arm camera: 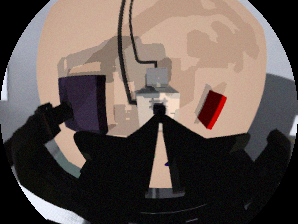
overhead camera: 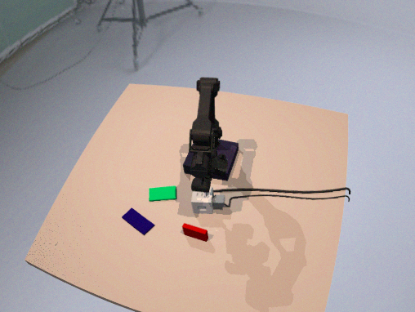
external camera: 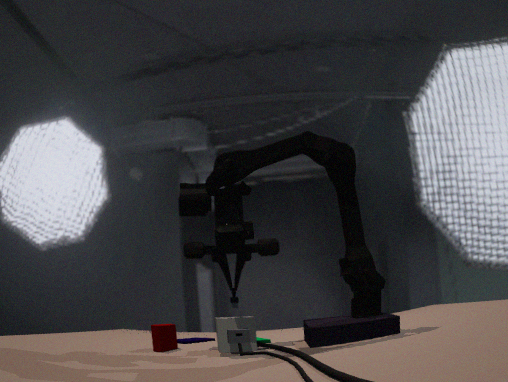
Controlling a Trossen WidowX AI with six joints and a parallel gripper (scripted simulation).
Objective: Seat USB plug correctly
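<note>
Now: the dark USB plug 20 mm below my gripper tip. From my gripper tip the other things lie so: flat blue block (170 mm ahead, 250 mm to the right, 130 mm below); green block (210 mm to the right, 130 mm below); red block (160 mm ahead, 100 mm below).
</note>
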